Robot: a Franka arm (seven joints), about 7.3 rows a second.
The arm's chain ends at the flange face. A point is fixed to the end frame.
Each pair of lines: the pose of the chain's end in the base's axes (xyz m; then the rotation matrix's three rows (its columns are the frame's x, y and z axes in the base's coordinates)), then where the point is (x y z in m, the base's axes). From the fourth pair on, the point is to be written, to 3 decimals.
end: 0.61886 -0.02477 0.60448; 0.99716 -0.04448 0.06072; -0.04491 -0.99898 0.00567; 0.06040 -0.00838 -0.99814
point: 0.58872 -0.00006 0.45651
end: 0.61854 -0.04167 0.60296; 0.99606 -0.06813 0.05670; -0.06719 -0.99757 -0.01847; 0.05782 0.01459 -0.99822
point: 0.58838 -0.01963 0.45458
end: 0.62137 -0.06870 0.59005; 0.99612 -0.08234 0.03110; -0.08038 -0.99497 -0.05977; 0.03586 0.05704 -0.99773
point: 0.58779 -0.05221 0.44168
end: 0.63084 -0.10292 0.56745; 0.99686 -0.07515 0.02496; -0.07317 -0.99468 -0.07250; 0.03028 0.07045 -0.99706
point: 0.596 -0.089 0.419
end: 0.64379 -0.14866 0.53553; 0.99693 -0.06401 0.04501; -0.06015 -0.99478 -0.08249; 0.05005 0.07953 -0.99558
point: 0.612 -0.136 0.386
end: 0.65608 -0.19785 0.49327; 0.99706 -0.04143 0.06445; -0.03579 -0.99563 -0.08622; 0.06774 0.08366 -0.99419
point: 0.626 -0.187 0.344
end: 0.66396 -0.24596 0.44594; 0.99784 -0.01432 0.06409; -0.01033 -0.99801 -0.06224; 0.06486 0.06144 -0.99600
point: 0.634 -0.233 0.297
